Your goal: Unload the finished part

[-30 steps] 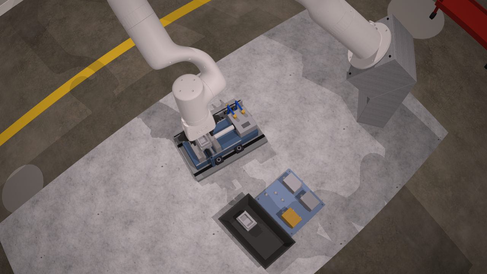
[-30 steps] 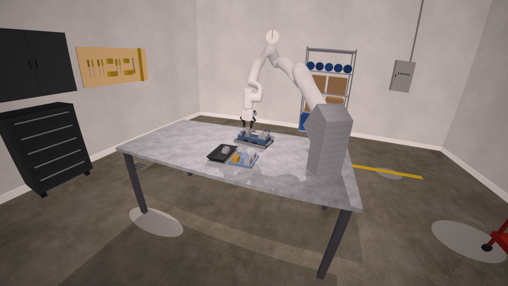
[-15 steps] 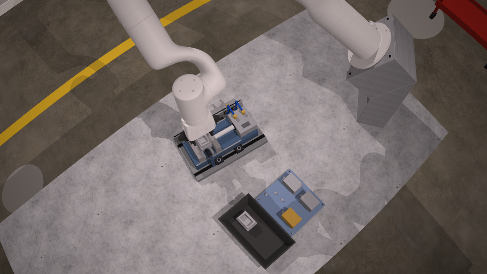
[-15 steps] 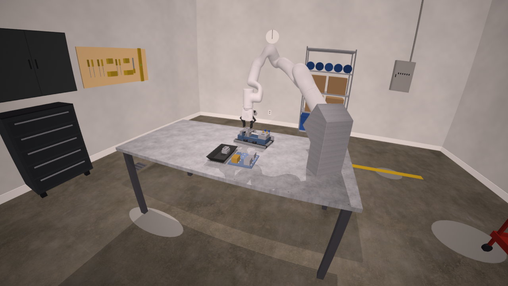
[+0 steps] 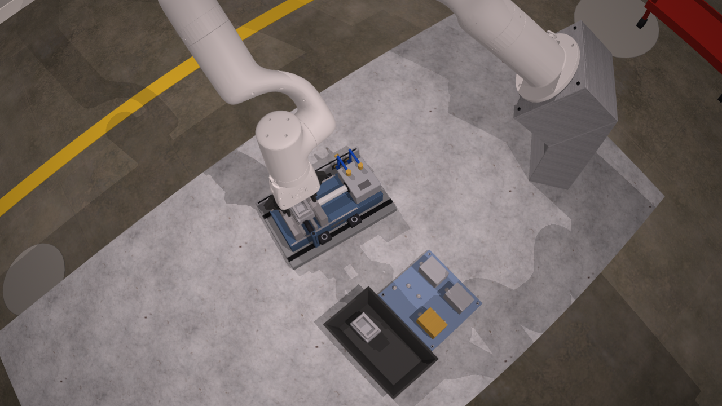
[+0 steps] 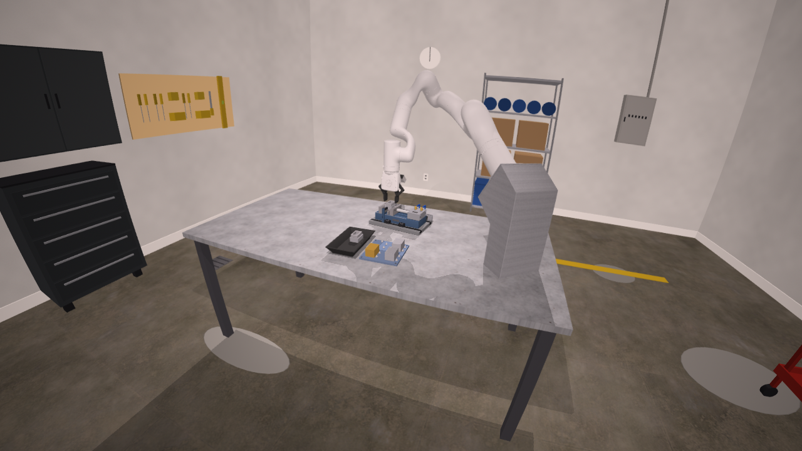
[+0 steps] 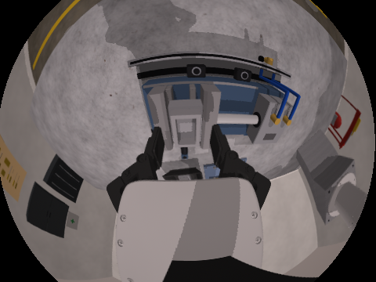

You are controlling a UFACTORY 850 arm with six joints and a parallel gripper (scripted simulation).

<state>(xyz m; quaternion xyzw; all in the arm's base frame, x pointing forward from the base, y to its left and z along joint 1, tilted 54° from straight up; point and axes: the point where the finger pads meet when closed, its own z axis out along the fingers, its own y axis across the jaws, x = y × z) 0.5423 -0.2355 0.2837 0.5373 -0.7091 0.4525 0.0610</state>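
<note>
Right now my hand is 6 cm past the vise, 3 cm to the right of it and 9 cm above it. Also, from my hand: blue fixture plate (1 cm ahead, 37 cm to the left, 13 cm below); yellow block (7 cm ahead, 40 cm to the left, 11 cm below).
</note>
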